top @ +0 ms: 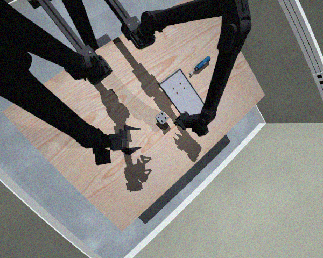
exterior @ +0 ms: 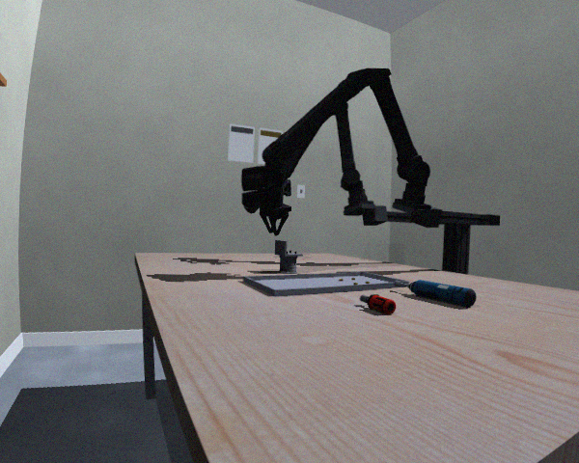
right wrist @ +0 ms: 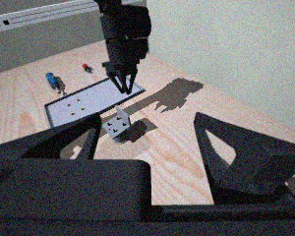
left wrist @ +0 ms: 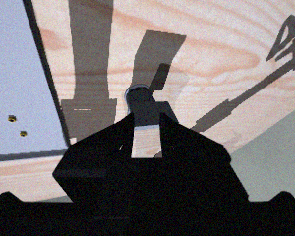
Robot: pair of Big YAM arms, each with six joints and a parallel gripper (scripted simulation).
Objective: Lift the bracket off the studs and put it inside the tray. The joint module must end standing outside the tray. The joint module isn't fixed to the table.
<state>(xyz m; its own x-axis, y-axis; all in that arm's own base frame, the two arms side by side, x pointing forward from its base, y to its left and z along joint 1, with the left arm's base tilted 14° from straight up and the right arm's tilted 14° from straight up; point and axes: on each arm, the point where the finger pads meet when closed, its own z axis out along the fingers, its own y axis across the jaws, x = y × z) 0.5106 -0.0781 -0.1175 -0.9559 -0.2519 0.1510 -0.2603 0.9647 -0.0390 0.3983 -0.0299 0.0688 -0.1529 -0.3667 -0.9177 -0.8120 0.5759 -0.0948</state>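
Note:
The grey bracket lies 80 mm behind my left hand, 40 mm to the right of it and 70 mm below it. Also, from my left hand: joint module (80 mm behind, 40 mm to the right, 110 mm below); then shallow tray (60 mm behind, 230 mm to the left, 130 mm below); then red tool (30 mm ahead, 520 mm to the left, 130 mm below).

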